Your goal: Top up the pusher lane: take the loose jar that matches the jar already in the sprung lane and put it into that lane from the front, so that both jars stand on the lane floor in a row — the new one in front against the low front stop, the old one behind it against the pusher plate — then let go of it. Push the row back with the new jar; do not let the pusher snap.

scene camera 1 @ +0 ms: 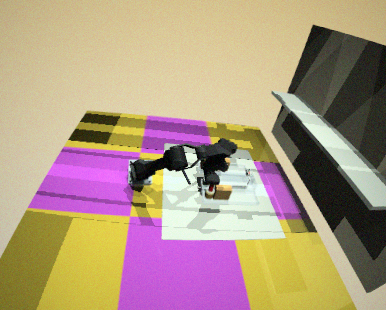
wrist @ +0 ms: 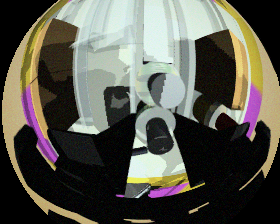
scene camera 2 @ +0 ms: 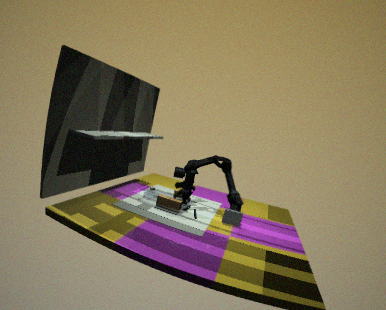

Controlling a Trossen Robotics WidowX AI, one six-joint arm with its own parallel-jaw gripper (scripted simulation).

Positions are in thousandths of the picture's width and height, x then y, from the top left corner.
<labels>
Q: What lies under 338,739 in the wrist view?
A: The gripper.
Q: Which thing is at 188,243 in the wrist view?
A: A brown box.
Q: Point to a brown box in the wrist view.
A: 791,306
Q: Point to a brown box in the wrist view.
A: At 191,440
</labels>
